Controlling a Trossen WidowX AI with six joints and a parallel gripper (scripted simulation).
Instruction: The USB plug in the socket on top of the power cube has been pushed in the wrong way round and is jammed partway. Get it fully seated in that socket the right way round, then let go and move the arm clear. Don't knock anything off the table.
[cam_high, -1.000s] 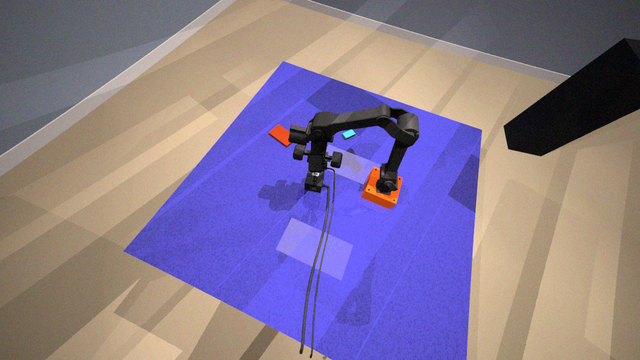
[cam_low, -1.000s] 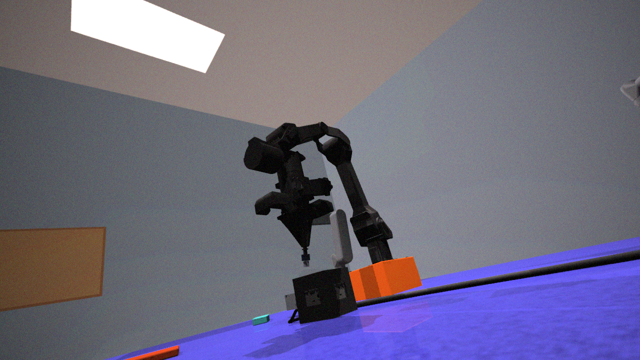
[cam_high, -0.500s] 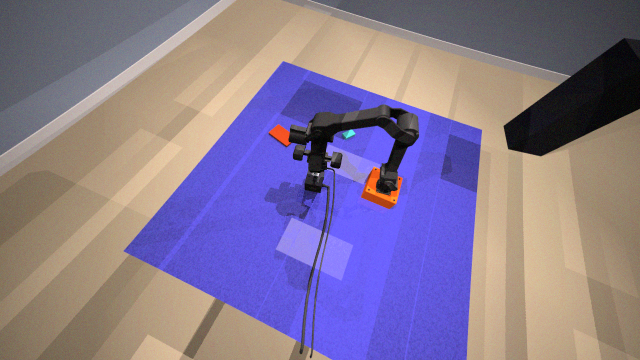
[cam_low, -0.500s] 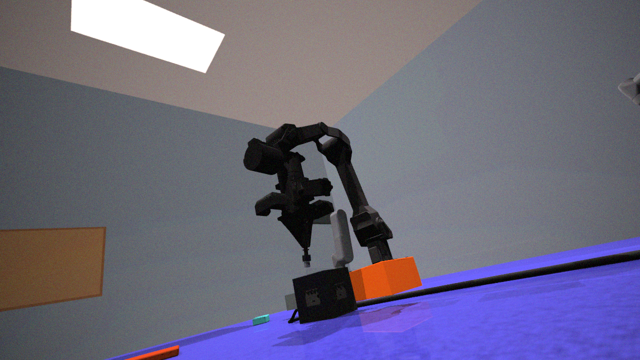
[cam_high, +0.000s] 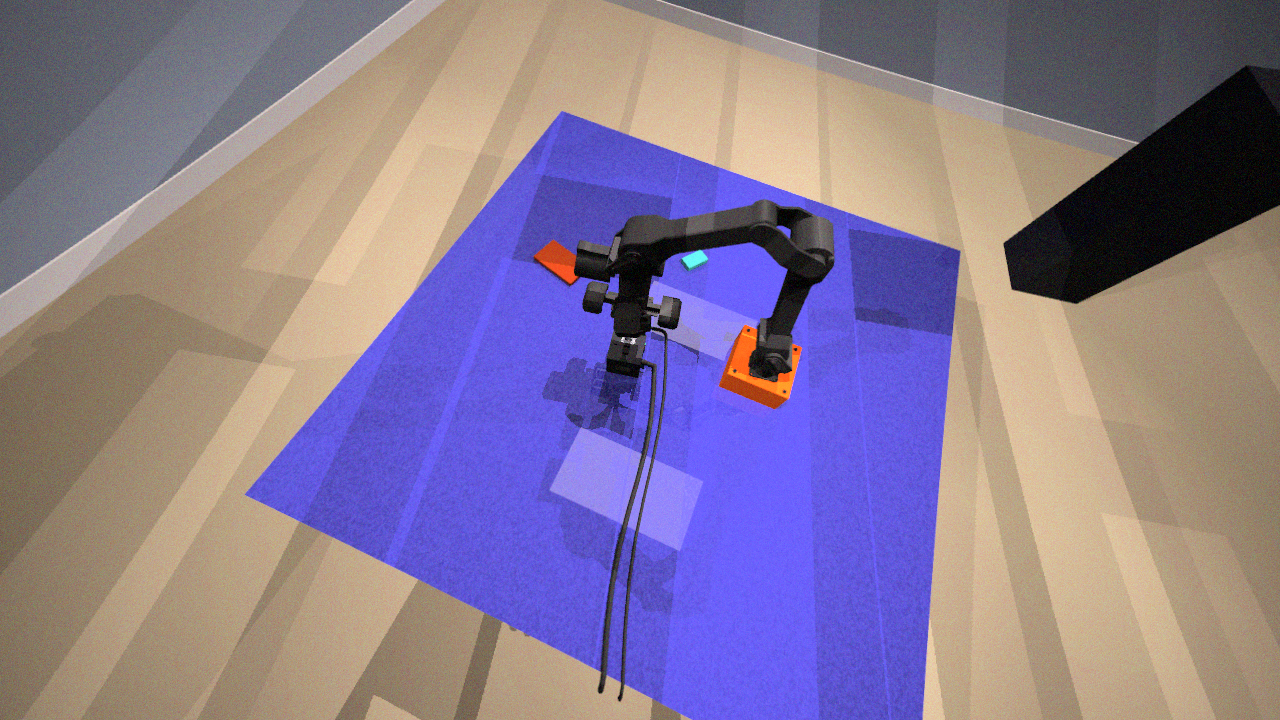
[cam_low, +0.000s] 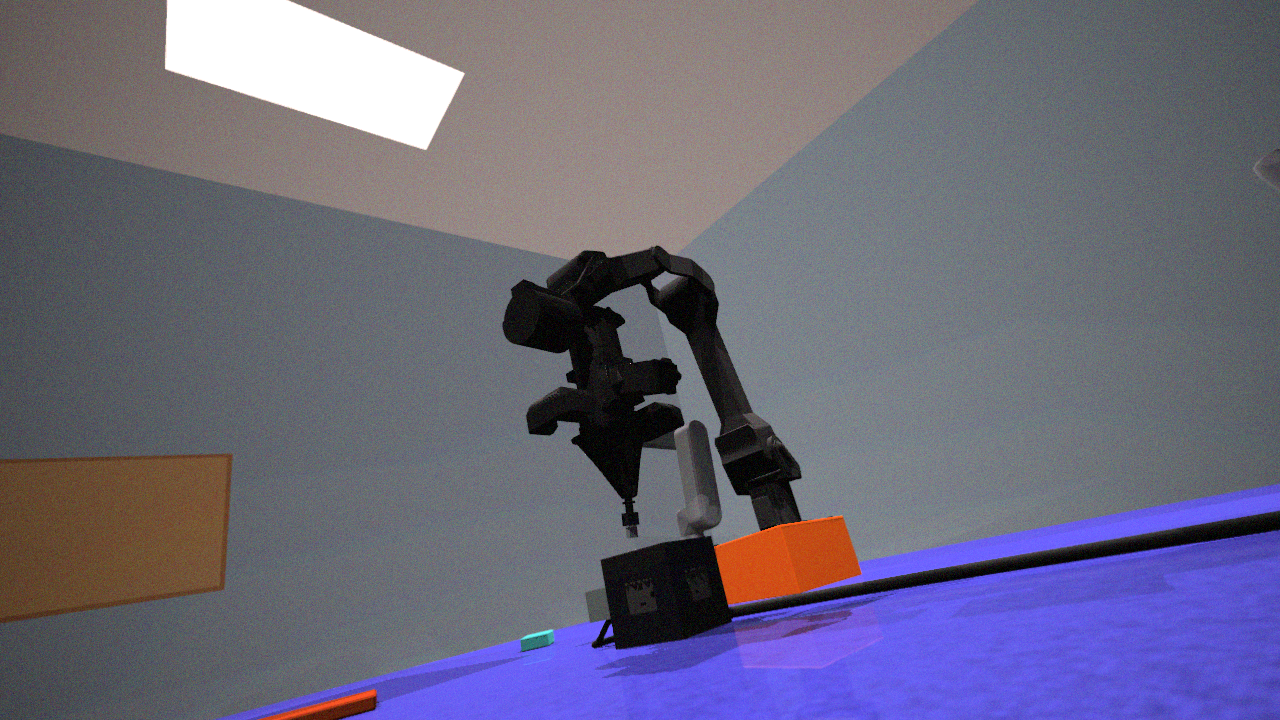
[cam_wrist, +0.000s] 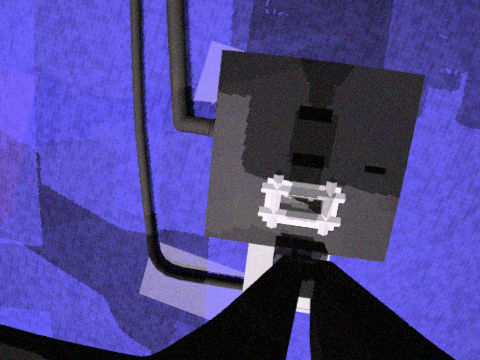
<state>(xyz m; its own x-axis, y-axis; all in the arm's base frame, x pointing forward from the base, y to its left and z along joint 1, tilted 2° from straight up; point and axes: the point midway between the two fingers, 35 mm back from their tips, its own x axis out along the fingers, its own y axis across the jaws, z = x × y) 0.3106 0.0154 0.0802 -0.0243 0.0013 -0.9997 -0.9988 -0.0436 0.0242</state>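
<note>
My gripper tip is 60 mm above the usb socket. The rest, counted from my gripper tip: usb plug (20 mm below); red flat piece (230 mm ahead, 210 mm to the right, 120 mm below); cyan block (110 mm behind, 320 mm to the right, 120 mm below).
</note>
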